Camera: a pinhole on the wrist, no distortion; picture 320 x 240 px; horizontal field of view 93.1 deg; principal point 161.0 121.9 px. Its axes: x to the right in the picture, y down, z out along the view. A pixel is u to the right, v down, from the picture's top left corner.
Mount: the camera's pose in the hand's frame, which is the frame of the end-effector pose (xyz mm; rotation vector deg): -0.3 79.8 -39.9 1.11 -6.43 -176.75
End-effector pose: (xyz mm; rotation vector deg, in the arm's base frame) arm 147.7 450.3 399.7 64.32 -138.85 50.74
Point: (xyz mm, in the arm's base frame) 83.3 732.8 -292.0
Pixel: outside the picture
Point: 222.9 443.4 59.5
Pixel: 271 130
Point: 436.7 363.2 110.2
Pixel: outside the picture
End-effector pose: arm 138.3 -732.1 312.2 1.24 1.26 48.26
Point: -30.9 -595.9 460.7
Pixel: 163 21
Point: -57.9 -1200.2 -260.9
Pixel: behind the camera
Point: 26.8 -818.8 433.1
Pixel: 297 175
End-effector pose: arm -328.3 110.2 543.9 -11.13 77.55 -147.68
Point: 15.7 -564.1 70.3
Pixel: outside the picture
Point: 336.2 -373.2 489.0
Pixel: 293 40
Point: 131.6 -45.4 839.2
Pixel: 306 188
